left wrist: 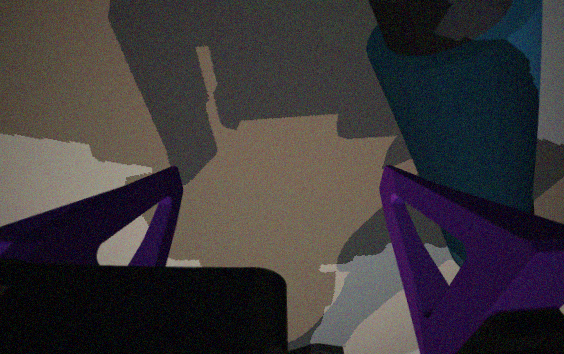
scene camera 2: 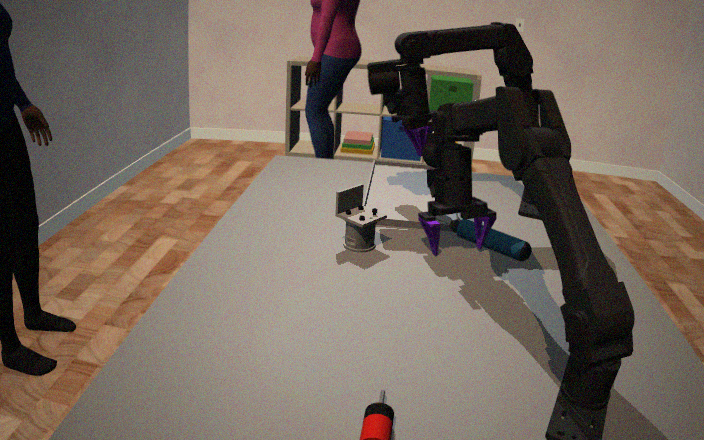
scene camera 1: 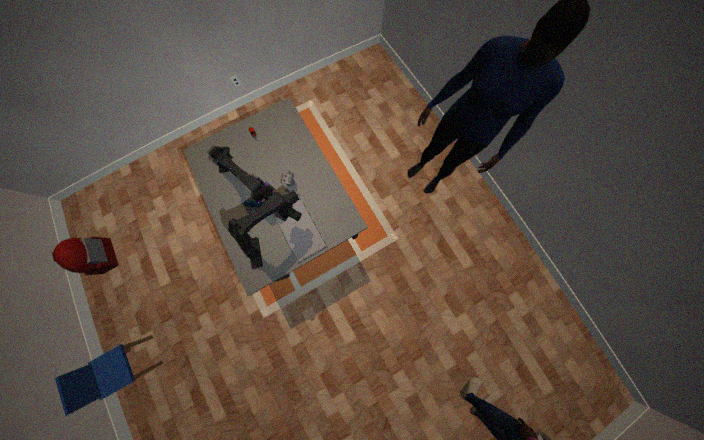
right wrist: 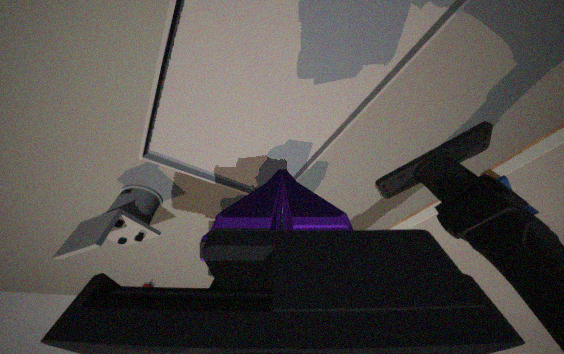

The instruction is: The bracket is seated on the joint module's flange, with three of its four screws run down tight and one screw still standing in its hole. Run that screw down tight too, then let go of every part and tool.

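Frame: origin at the left arm's base, x left, y back, z up, level; millimetres.
Seen in the pictures: left gripper, fingertip midpoint: (left wrist: pixel 281 177) (scene camera 2: pixel 457 251); right gripper, fingertip midpoint: (scene camera 2: pixel 420 155) (right wrist: pixel 282 176); left arm's base, origin of the base link: (scene camera 2: pixel 582 398); right arm's base, origin of the base link: (scene camera 2: pixel 533 204) (scene camera 1: pixel 255 252) (right wrist: pixel 427 163).
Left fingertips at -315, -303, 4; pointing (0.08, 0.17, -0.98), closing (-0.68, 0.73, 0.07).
Pixels of each thing's top centre, then the offset from my left fingertips to it, as dx, dy, dz.
- grey joint module, middle of its top: (scene camera 2: pixel 361 215) (right wrist: pixel 122 229) +78, -178, +60
- screw, middle of its top: (scene camera 2: pixel 374 209) +65, -157, +73
- teal-handled tool, middle of its top: (left wrist: pixel 502 165) (scene camera 2: pixel 480 225) (scene camera 1: pixel 260 204) -72, +20, +37
- black tool, middle of its top: (scene camera 2: pixel 380 407) (scene camera 1: pixel 252 132) +490, +78, +30
- pale rectangular tray, middle of its top: (right wrist: pixel 299 53) (scene camera 2: pixel 411 187) (scene camera 1: pixel 297 227) -249, -212, +12
The bracket (scene camera 2: pixel 349 200) (right wrist: pixel 82 235) (scene camera 1: pixel 288 177) sits on the grey joint module (scene camera 2: pixel 359 236) (right wrist: pixel 142 200), which stands upright. Several black screw heads show on its plate; one screw (scene camera 2: pixel 374 211) stands higher than the others in scene camera 2. A teal-handled tool (scene camera 2: pixel 493 240) (left wrist: pixel 465 115) lies on the table; its working end is hidden. My left gripper (scene camera 2: pixel 457 251) (left wrist: pixel 281 177) is open and empty, low over the table between the module and the teal tool, beside the handle. My right gripper (scene camera 2: pixel 420 154) (right wrist: pixel 282 176) is shut and empty, raised farther back.
A red and black tool (scene camera 2: pixel 377 425) (scene camera 1: pixel 251 130) stands away from the module, at the near edge of scene camera 2. A pale rectangular tray (scene camera 1: pixel 311 239) (right wrist: pixel 225 90) lies beyond the module. The two arms overlap closely in scene camera 1. People stand beyond the table.
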